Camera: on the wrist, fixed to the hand. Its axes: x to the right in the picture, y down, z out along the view.
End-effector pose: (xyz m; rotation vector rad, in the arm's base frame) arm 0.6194 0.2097 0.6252 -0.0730 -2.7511 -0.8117
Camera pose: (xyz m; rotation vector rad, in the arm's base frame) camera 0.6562 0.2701 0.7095 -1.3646 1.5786 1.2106
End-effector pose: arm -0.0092 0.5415 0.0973 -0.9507 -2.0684 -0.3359
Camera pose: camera 0.0940 0.5787 0.1055 -0.5624 2.5403 1.2834
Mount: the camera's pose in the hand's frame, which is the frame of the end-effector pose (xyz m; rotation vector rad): -0.0142 0.0997 -0.0443 -0.4799 -0.5946 -1.5469
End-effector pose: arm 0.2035 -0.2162 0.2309 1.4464 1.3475 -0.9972
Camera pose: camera 0.3009 -0.1783 0.2651 -0.5105 1.9279 -1.6189
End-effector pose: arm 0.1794 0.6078 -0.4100 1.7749 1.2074 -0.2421
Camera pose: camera 0.2387 0.6266 -0.3192 0.0244 1.7053 -1.1280
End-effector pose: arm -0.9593 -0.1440 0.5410 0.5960 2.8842 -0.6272
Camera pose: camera -0.9079 -0.0469 0.5470 -1.6575 2.1974 -0.0823
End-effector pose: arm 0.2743 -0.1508 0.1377 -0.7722 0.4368 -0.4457
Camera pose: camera 0.2613 -0.1049 0.0385 -1.5799 -0.7604 -1.5073
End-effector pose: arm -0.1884 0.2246 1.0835 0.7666 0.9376 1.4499
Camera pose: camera -0.2723 0.2064 1.1523 -0.0424 0.4041 0.0085
